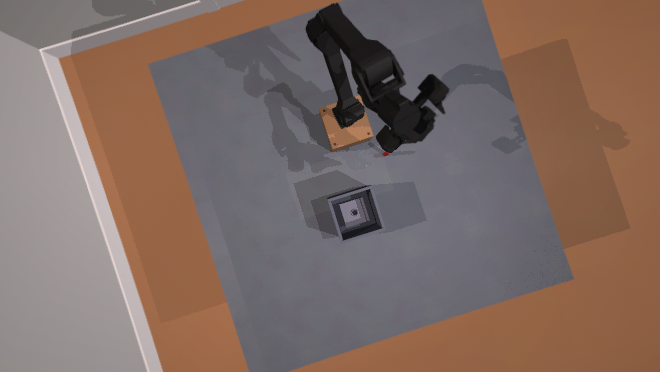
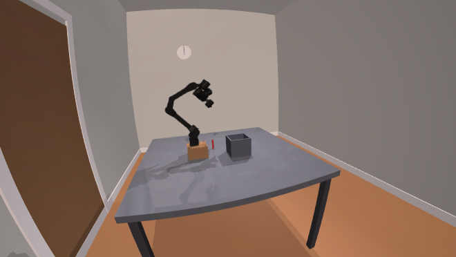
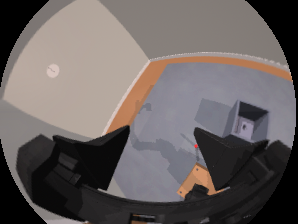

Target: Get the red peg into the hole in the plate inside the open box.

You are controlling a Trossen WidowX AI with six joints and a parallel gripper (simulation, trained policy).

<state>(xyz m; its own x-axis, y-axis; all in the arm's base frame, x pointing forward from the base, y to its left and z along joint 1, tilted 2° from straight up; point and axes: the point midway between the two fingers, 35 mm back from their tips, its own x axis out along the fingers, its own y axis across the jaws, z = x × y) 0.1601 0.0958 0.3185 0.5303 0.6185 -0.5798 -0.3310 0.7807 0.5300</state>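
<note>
Now: gripper tip 35 cm above the red peg, 4 cm to the left of it and 1 cm short of it. Also, from my gripper tip: light plate (34 cm below, 25 cm to the right, 15 cm ahead).
</note>
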